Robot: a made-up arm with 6 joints.
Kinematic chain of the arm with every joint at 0, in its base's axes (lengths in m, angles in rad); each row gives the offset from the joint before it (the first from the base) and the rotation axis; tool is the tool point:
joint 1: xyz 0 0 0.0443 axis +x
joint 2: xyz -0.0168 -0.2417 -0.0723 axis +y
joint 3: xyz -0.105 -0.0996 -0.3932 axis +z
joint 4: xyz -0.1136 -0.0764 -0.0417 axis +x
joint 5: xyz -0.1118 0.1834 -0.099 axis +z
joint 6: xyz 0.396 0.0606 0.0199 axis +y
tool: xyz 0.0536 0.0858 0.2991
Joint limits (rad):
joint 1: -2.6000..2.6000
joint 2: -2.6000..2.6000
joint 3: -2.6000..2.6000
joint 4: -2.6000..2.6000
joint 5: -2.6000..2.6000
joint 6: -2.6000..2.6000
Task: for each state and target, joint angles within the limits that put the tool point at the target. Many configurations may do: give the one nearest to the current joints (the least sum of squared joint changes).
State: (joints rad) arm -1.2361 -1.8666 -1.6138 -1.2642 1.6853 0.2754
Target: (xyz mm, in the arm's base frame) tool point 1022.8 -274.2 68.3
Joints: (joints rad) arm -1.4073 -1.2289 -1.6055 -1.3840 1.3802 0.0311
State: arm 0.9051 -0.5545 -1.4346 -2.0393 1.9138 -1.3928
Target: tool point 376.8 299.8 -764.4
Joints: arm 0.4080 -0.9119 -1.1875 -2.1033 1.6090 -1.0269
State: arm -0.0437 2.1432 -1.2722 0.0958 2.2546 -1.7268
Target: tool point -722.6 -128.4 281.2
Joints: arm 0.3681 1.5091 -0.8138 -0.3426 2.3591 -2.1771
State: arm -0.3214 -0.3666 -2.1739 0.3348 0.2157 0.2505
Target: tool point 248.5 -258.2 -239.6
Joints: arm 0.2985 -0.0458 -1.5557 0.1713 0.5391 -0.3499
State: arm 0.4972 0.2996 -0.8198 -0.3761 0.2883 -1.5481
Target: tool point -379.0 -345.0 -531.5
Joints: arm -0.3562 0.4182 -0.7994 -0.6164 0.0994 -1.7043
